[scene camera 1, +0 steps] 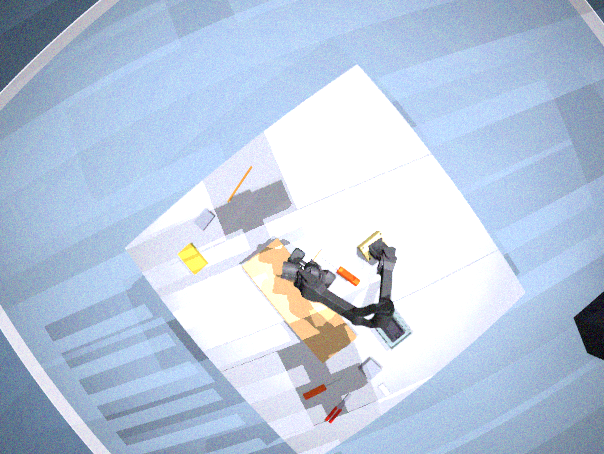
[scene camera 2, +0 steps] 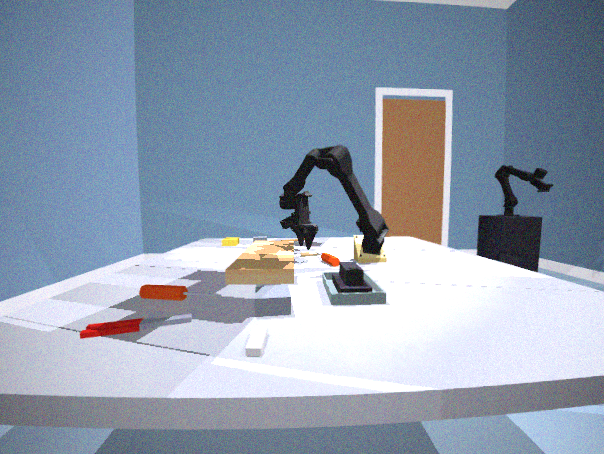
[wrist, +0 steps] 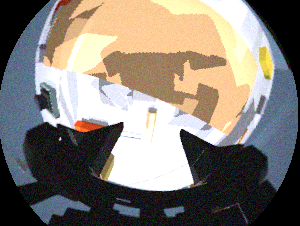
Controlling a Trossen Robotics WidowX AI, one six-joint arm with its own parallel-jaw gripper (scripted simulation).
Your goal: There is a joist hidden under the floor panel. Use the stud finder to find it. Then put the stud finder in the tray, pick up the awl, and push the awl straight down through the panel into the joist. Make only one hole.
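Observation:
A dark stud finder and a tray are visible. The gripper, also seen in the wrist view, is open and holds nothing.

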